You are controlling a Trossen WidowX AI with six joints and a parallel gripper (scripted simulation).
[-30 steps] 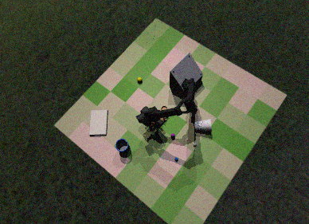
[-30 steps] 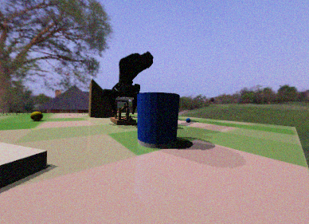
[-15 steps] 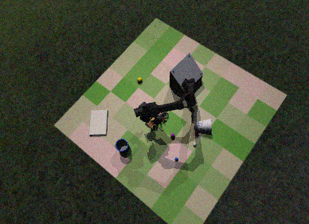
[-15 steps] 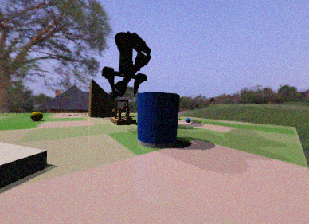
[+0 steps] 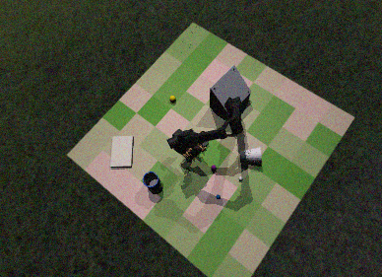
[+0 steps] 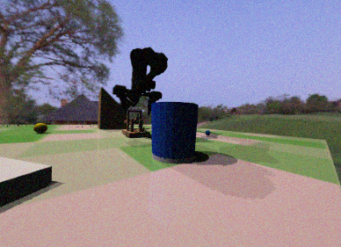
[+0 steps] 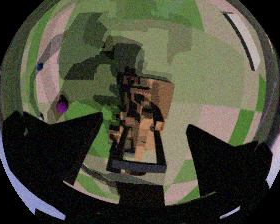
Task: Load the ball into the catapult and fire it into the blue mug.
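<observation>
The purple ball lies 10 mm ahead of my gripper tip, 190 mm to the left of it and 70 mm below it. The rest, counted from my gripper tip: blue ball: 140 mm ahead, 300 mm to the left, 70 mm below; then wooden catapult: 60 mm behind, 30 mm to the left, 30 mm below; then blue mug: 280 mm ahead, 70 mm to the right, 60 mm below.
</observation>
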